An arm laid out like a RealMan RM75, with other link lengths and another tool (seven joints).
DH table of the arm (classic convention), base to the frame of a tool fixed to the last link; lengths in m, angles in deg. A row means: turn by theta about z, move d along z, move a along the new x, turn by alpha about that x. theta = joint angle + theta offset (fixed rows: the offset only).
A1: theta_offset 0; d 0.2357; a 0; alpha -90
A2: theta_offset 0; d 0; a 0; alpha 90
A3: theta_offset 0; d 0.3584; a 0; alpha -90
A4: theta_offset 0; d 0; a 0; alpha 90
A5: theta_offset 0; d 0.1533; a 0; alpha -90
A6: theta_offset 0; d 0; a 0; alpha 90
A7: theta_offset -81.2; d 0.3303; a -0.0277; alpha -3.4
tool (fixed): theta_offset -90; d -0.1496; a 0; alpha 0
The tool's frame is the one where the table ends.
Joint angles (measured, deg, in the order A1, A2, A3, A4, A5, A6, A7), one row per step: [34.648 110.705 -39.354 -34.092 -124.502 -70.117 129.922]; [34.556 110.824 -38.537 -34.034 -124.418 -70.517 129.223]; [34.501 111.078 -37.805 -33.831 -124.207 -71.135 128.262]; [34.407 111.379 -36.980 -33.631 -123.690 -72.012 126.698]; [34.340 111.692 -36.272 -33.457 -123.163 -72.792 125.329]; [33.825 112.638 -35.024 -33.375 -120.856 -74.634 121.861]
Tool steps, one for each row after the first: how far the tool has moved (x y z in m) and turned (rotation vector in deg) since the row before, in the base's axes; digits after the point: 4 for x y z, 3 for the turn. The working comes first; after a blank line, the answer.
Tool pose at each row, in the base's axes (x y z in m, rotation vector in deg; the steps are taken from these numbers as rounded here): [0.3330 0.4184 -0.0232 -107.091 -115.915 -29.883]; [0.3324 0.4175 -0.0229 -106.544 -115.723 -29.562]; [0.3304 0.4157 -0.0246 -105.830 -115.832 -28.653]; [0.3272 0.4132 -0.0263 -104.422 -116.264 -27.508]; [0.3240 0.4112 -0.0280 -103.103 -116.576 -26.435]; [0.3153 0.4052 -0.0318 -99.221 -116.823 -23.957]

[-0.0006 -0.0009 0.0003 0.259 0.459 0.316]; [-0.0020 -0.0018 -0.0017 -0.056 0.672 0.612]; [-0.0032 -0.0025 -0.0017 0.017 0.818 1.187]; [-0.0032 -0.0020 -0.0017 0.053 0.814 1.085]; [-0.0087 -0.0060 -0.0038 0.746 2.385 2.880]
